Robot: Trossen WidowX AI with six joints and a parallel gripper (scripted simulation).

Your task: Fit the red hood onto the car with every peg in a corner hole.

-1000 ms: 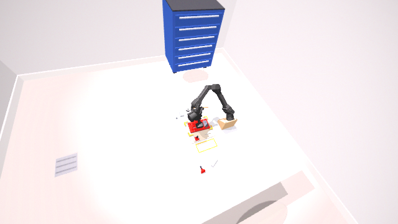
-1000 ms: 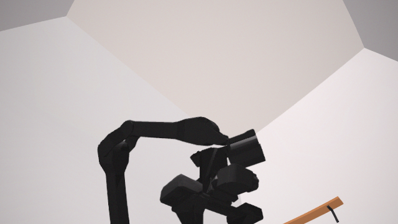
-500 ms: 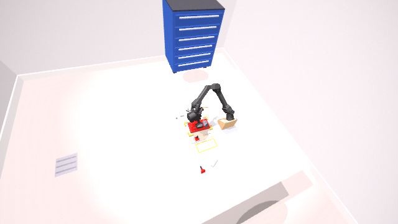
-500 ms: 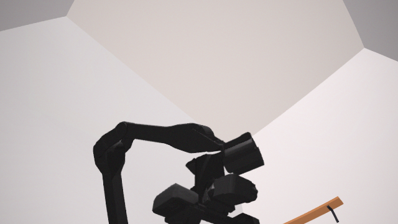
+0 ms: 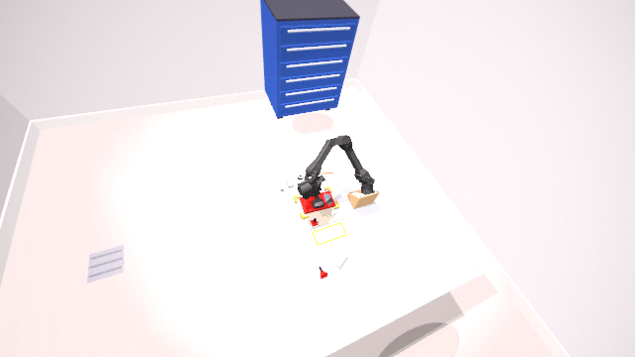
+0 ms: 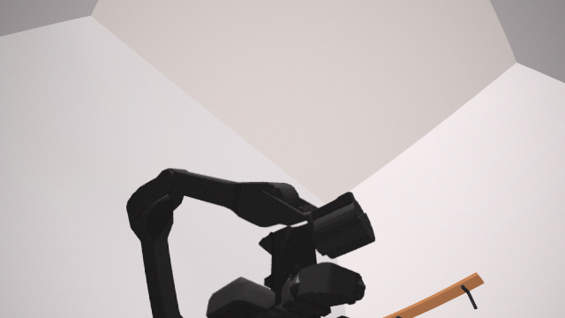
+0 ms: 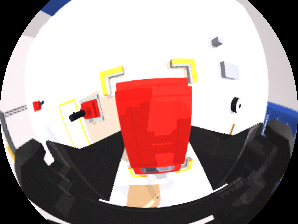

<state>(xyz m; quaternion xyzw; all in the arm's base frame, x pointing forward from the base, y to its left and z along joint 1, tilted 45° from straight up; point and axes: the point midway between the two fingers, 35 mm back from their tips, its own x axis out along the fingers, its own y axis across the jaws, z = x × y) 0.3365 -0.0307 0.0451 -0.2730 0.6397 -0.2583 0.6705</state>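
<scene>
Now: the red hood 10 mm above my gripper tip.
</scene>
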